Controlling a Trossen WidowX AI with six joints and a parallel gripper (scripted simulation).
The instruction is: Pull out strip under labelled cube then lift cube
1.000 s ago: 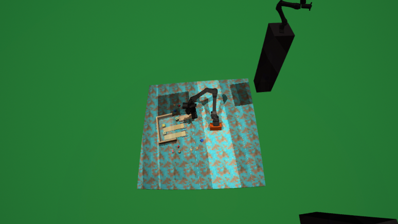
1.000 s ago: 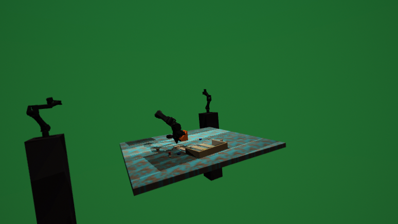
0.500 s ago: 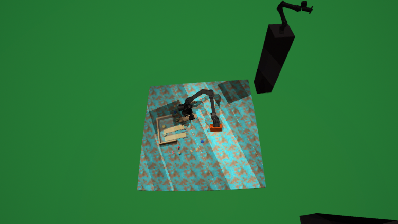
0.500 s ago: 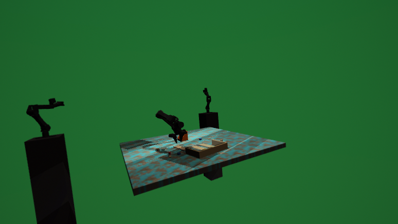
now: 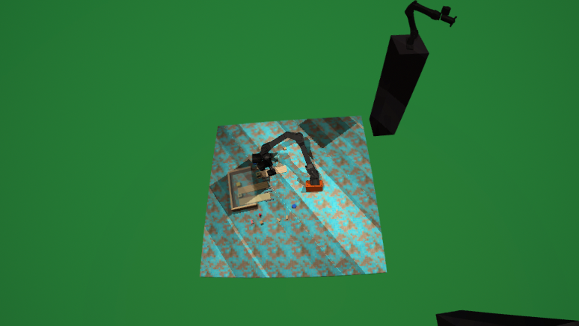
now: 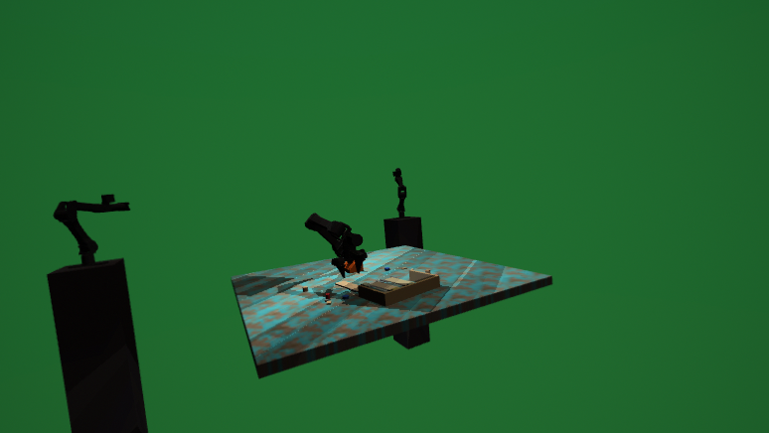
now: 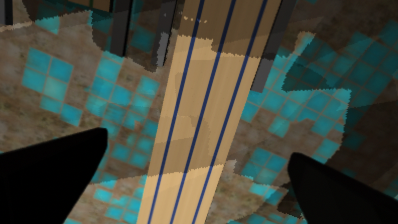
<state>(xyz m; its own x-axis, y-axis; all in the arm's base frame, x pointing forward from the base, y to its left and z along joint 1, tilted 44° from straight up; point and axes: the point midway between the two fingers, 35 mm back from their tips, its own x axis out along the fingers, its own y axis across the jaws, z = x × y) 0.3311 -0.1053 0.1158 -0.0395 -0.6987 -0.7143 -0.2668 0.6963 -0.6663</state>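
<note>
Now: gripper tip 5 cm above the striped strip.
</note>
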